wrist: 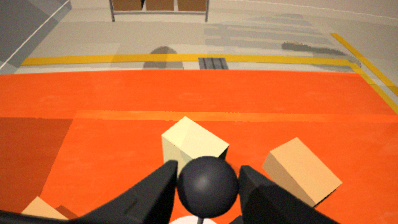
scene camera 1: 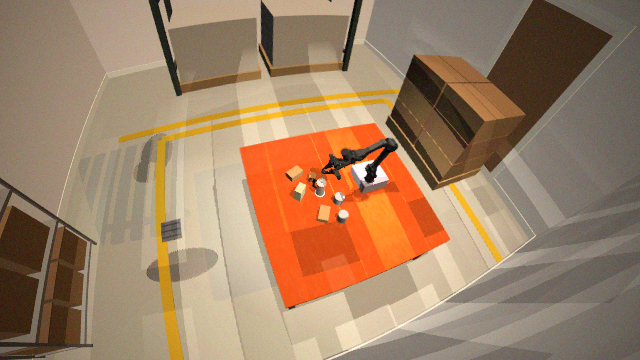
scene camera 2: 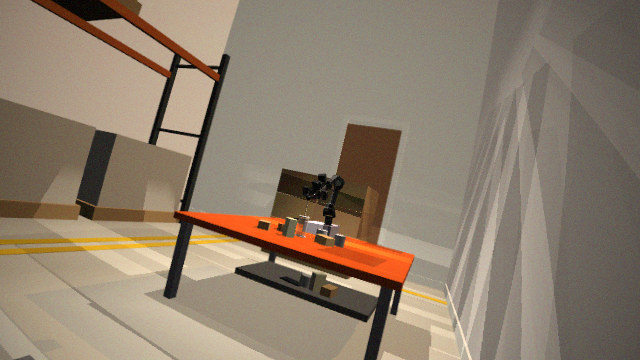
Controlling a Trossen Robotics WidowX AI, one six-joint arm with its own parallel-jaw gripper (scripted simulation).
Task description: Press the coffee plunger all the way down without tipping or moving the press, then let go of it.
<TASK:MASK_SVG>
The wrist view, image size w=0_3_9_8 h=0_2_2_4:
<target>my gripper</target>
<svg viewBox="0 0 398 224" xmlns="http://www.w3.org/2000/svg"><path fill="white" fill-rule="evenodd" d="M240 165L238 175L239 204L244 224L340 224L329 218L329 216L325 216L325 214L315 210L292 193L289 193L285 188L280 187L250 165ZM178 160L167 160L138 183L133 184L131 188L79 218L71 220L47 218L45 216L26 215L24 213L0 210L0 224L169 224L176 197Z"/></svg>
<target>cream box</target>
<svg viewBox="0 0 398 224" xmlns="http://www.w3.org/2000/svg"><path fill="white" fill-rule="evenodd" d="M186 116L161 135L163 162L169 159L178 160L177 178L187 162L201 156L215 156L225 160L229 149L228 143Z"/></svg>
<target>tan box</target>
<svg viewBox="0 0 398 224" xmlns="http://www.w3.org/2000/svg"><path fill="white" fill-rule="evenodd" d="M295 137L269 151L262 168L267 172L271 180L280 187L285 188L286 191L314 208L331 195L342 184L342 181L300 139Z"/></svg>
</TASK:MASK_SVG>
